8 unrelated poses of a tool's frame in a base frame.
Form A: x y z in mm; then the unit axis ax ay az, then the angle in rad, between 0 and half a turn.
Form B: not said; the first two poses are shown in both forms.
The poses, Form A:
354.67 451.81 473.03 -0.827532 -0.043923 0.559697 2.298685
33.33 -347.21 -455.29 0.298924 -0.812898 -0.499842 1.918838
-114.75 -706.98 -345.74 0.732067 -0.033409 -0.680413 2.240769
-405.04 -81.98 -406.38 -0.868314 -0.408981 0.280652 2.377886
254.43 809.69 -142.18 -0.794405 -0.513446 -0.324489 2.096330
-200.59 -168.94 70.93 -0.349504 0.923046 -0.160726 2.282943
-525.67 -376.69 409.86 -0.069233 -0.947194 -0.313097 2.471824
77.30 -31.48 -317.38 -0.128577 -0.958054 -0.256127 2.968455
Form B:
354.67 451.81 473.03 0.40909 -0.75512 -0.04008 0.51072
33.33 -347.21 -455.29 0.57400 0.24478 -0.66565 -0.40930
-114.75 -706.98 -345.74 0.43534 0.65906 -0.03008 -0.61255
-405.04 -81.98 -406.38 0.37264 -0.80577 -0.37952 0.26044
254.43 809.69 -142.18 0.49916 -0.68836 -0.44491 -0.28117
-200.59 -168.94 70.93 0.41626 -0.31779 0.83928 -0.14614
-525.67 -376.69 409.86 0.32866 -0.06539 -0.89458 -0.29570
77.30 -31.48 -317.38 0.08646 -0.12810 -0.95447 -0.25517

